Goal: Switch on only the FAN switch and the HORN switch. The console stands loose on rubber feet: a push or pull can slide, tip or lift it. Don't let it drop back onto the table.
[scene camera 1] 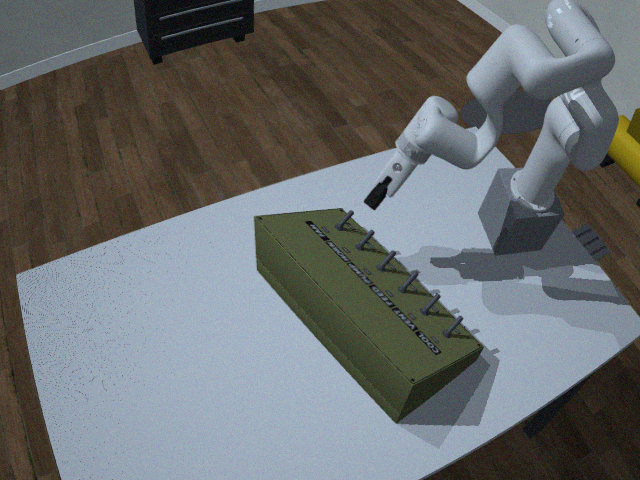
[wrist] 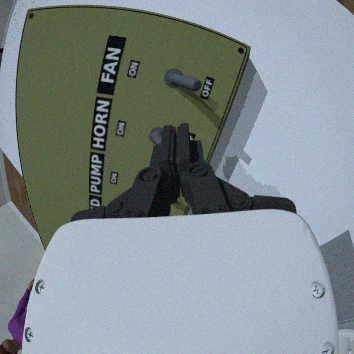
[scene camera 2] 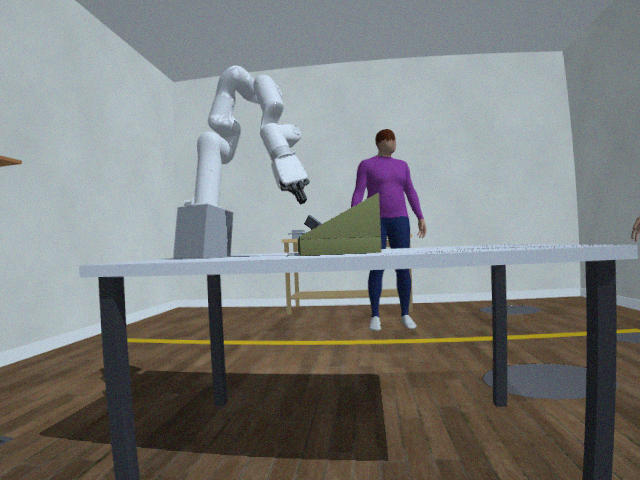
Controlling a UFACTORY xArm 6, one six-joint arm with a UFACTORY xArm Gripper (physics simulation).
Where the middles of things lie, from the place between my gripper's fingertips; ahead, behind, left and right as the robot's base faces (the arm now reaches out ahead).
My hand is 110 mm short of the olive console [scene camera 1: 395, 339], 150 mm to the right of it and 90 mm above it.
